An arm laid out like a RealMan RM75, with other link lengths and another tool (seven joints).
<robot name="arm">
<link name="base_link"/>
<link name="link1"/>
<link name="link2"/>
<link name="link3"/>
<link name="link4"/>
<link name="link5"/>
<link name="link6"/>
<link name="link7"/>
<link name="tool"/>
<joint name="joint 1" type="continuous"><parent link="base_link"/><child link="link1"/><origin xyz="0 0 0.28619" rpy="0 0 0"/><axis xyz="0 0 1"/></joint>
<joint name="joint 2" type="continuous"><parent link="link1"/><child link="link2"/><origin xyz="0 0 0" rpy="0 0 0"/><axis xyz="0 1 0"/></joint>
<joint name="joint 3" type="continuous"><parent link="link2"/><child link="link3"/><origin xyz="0 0 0.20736" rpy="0 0 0"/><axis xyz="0 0 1"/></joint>
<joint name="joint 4" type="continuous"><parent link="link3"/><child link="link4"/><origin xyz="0 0 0" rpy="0 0 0"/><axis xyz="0 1 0"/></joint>
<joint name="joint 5" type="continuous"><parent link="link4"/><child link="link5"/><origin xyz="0 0 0.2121" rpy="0 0 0"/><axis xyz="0 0 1"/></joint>
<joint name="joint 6" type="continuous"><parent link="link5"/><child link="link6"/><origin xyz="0 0 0" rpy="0 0 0"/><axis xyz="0 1 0"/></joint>
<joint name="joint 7" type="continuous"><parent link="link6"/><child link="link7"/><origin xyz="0 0 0.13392" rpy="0 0 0"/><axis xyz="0 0 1"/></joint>
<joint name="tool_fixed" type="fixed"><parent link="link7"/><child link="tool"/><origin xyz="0.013 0.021 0.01" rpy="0.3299 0 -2.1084"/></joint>
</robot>
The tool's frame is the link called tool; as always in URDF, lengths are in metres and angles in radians. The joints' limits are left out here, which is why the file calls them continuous.
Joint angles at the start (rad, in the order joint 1, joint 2, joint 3, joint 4, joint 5, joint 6, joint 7):
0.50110 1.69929 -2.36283 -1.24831 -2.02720 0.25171 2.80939
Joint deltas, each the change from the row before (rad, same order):
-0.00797 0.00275 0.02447 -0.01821 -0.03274 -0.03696 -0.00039
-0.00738 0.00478 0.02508 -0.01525 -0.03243 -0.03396 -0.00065
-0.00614 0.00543 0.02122 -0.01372 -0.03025 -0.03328 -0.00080
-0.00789 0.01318 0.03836 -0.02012 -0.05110 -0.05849 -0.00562
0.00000 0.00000 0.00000 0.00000 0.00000 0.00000 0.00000
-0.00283 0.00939 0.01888 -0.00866 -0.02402 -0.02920 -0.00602
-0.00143 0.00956 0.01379 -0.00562 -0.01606 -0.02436 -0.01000
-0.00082 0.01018 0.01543 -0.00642 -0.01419 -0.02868 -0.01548
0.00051 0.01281 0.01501 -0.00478 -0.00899 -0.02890 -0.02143
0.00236 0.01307 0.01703 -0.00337 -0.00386 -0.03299 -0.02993
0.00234 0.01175 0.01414 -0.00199 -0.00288 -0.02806 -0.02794
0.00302 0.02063 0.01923 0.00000 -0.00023 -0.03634 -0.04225
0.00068 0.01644 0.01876 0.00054 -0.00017 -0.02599 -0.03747
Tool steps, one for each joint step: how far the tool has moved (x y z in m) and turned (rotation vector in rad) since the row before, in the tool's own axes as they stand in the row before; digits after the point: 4 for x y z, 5 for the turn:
0.0006 -0.0027 0.0008 -0.00165 -0.01755 -0.01192
0.0012 -0.0023 0.0010 -0.00209 -0.01361 -0.01318
0.0003 -0.0019 0.0008 -0.00368 -0.01539 -0.01236
0.0011 -0.0029 0.0019 -0.00858 -0.02498 -0.02480
0.0000 0.0000 0.0000 0.00000 0.00000 0.00000
0.0003 -0.0015 0.0013 -0.00446 -0.01241 -0.01305
-0.0006 -0.0011 0.0013 -0.00432 -0.01220 -0.01106
-0.0005 -0.0012 0.0014 -0.00564 -0.01482 -0.01351
-0.0010 -0.0014 0.0019 -0.00492 -0.01567 -0.01282
-0.0006 -0.0011 0.0019 -0.00688 -0.01853 -0.01582
-0.0007 -0.0008 0.0016 -0.00570 -0.01713 -0.01489
-0.0018 -0.0014 0.0028 -0.00568 -0.02248 -0.01699
-0.0001 -0.0006 0.0017 -0.00459 -0.01353 -0.01658

